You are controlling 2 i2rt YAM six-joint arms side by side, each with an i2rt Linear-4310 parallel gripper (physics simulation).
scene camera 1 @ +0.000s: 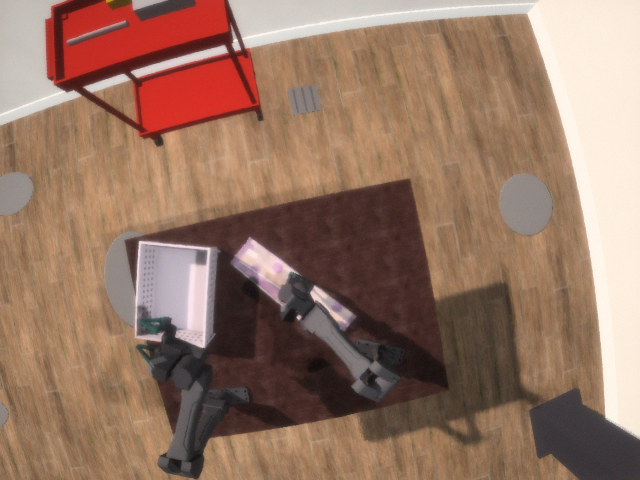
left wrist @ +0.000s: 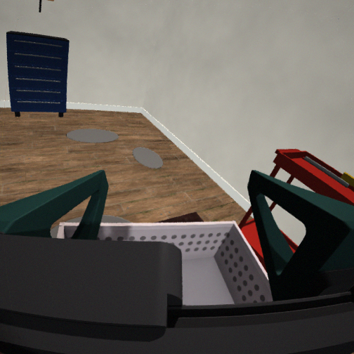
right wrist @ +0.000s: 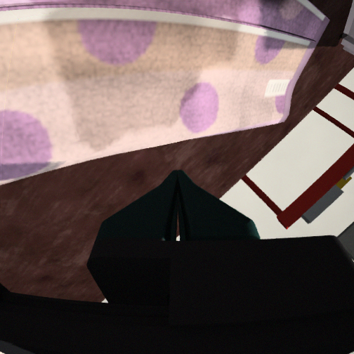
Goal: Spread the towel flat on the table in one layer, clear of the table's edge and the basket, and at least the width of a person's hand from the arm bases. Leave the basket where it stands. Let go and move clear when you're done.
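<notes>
The towel [scene camera 1: 277, 267] [right wrist: 110, 90], pink-white with purple dots, lies as a long, narrow folded strip, slanting across the dark brown table [scene camera 1: 361, 232] [right wrist: 55, 225]. Purple layers show along its lower-left side in scene camera 1, and a white tag shows near one end in the right wrist view. My right gripper [scene camera 1: 293, 277] [right wrist: 177, 178] is shut, with nothing between its fingertips, close beside the towel's long edge; its arm hides part of the towel. The white basket [scene camera 1: 211, 289] [left wrist: 245, 265] stands at the table's left. My left gripper [scene camera 1: 139, 334] [left wrist: 177, 177] is open at the basket's near-left corner.
The basket stands between the towel and the table's left edge. The arms reach in from the lower side of scene camera 1. A red cart [scene camera 1: 193, 103] [left wrist: 290, 156] stands beyond the table, and a blue cabinet [left wrist: 37, 72] stands by the far wall.
</notes>
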